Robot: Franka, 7 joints.
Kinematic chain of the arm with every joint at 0, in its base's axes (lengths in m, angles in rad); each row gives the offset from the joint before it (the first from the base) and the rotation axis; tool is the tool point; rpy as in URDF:
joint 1: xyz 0 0 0.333 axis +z
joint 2: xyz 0 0 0 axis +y
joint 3: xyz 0 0 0.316 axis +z
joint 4: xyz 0.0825 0 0 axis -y
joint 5: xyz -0.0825 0 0.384 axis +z
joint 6: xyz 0 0 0 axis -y
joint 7: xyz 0.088 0 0 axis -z
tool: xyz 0 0 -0.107 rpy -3.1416 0 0
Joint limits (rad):
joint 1: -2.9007..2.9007
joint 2: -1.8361..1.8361
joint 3: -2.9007..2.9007
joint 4: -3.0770..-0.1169
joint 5: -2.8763..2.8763
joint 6: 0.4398..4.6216
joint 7: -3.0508..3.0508
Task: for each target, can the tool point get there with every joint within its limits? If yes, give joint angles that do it. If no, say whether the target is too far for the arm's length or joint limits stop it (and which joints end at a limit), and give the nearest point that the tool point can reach.
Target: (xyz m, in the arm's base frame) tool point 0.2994 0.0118 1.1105
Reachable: yes | joints 1.1391 0.4543 -2.4337 -0.6564 1.3035 1.9838 0.8720
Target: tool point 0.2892 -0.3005 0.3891
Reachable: yes | joints 0.5443 1.1443 -1.2845 -2.2565 -1.1843 0.7653 -1.9478
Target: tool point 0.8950 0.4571 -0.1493
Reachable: no: too far | nearest point 0.6888 0.3518 -0.0382 | short by 0.257 m
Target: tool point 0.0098 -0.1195 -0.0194
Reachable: yes | joints -1.7069 1.2655 0.2627 -2.3284 -0.5614 1.1349 1.0346
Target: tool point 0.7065 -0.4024 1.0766
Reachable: no: too far | nearest point 0.5501 -0.3133 0.9120 | short by 0.244 m
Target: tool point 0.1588 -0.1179 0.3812
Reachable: yes | joints -0.6609 -0.4978 -0.1490 -2.7124 0.2449 0.8616 -2.0810
